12 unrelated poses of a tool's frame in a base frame.
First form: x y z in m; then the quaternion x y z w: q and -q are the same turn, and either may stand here.
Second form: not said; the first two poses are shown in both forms.
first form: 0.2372 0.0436 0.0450 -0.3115 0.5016 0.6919 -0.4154
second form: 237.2 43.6 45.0 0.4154 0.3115 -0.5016 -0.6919
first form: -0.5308 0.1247 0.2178 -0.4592 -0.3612 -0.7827 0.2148
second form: -530.8 124.7 217.8 0.2148 -0.4592 -0.3612 -0.7827
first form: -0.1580 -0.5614 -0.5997 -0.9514 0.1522 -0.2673 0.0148
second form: -158.0 -561.4 -599.7 0.0148 -0.9514 0.1522 -0.2673
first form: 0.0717 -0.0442 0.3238 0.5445 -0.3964 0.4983 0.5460
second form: 71.7 -44.2 323.8 0.5460 0.5445 -0.3964 0.4983
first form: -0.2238 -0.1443 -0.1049 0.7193 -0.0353 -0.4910 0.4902
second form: -223.8 -144.3 -104.9 0.4902 0.7193 -0.0353 -0.4910
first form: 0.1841 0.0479 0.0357 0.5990 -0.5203 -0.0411 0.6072
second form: 184.1 47.9 35.7 0.6072 0.5990 -0.5203 -0.0411
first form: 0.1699 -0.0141 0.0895 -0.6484 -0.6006 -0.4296 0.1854
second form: 169.9 -14.1 89.5 0.1854 -0.6484 -0.6006 -0.4296
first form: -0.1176 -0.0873 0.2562 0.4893 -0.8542 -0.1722 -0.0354
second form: -117.6 -87.3 256.2 0.0354 -0.4893 0.8542 0.1722
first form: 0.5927 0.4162 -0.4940 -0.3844 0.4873 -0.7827 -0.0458
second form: 592.7 416.2 -494.0 0.0458 0.3844 -0.4873 0.7827
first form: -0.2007 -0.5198 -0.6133 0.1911 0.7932 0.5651 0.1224
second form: -200.7 -519.8 -613.3 0.1224 0.1911 0.7932 0.5651
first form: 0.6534 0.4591 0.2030 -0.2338 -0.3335 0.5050 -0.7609
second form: 653.4 459.1 203.0 0.7609 0.2338 0.3335 -0.5050
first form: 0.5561 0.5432 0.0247 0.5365 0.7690 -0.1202 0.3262
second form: 556.1 543.2 24.7 0.3262 0.5365 0.7690 -0.1202
